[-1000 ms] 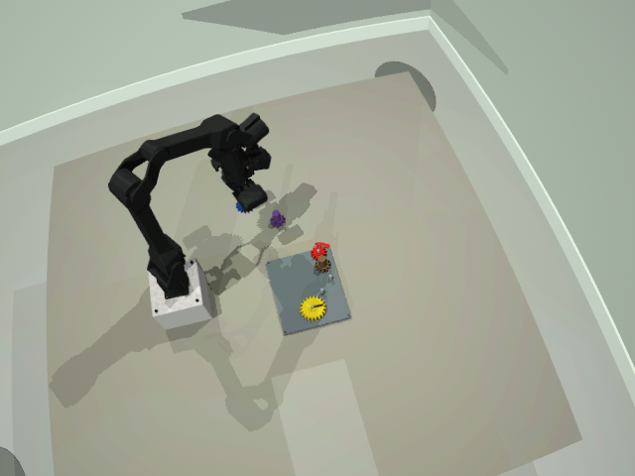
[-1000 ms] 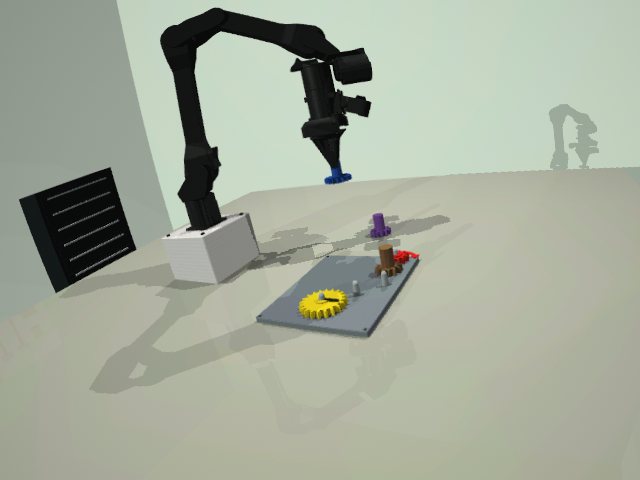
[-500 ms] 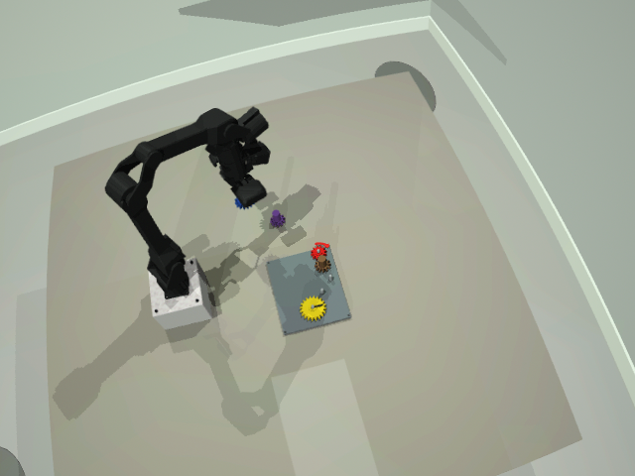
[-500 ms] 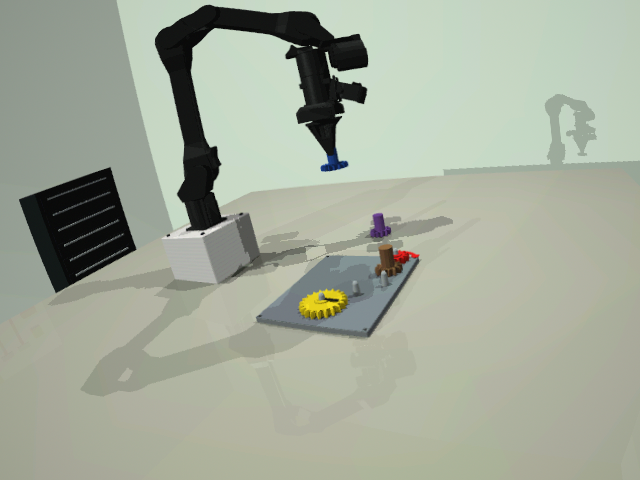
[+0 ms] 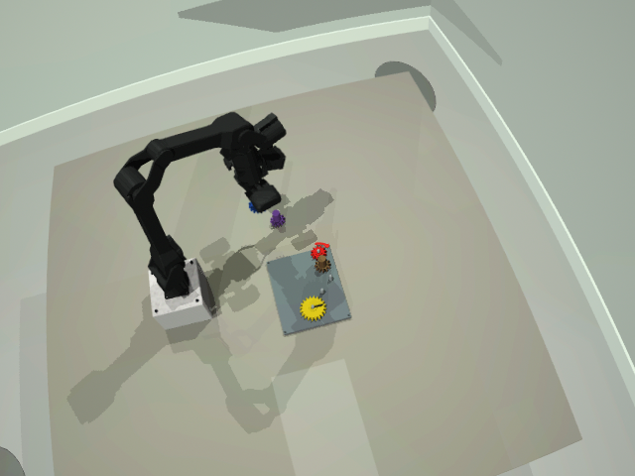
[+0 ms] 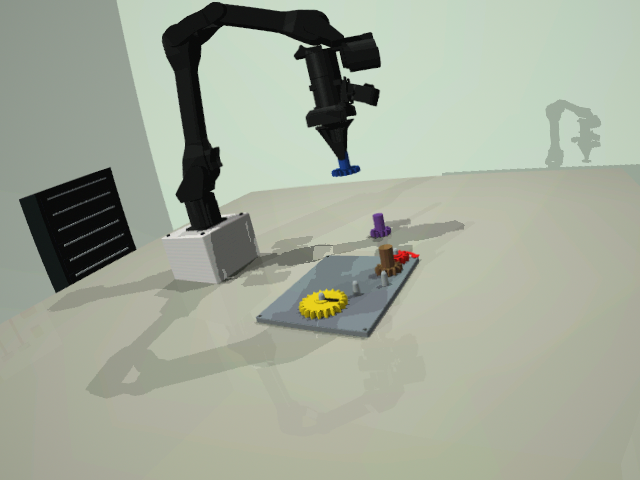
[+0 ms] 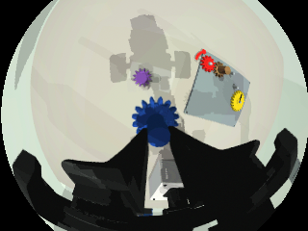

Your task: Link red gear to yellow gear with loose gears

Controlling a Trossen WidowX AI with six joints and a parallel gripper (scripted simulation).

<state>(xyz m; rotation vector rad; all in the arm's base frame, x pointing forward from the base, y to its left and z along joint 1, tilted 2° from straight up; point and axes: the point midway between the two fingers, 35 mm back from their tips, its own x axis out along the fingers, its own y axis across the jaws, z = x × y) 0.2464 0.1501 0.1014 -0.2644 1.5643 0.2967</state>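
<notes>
Right now my gripper tip is 140 mm to the left of the brown gear, 140 mm above it and 120 mm short of it. Also, from my gripper tip: purple gear (140 mm below, 30 mm to the left, 30 mm ahead); red gear (140 mm below, 120 mm ahead, 100 mm to the right); blue gear (10 mm below).
</notes>
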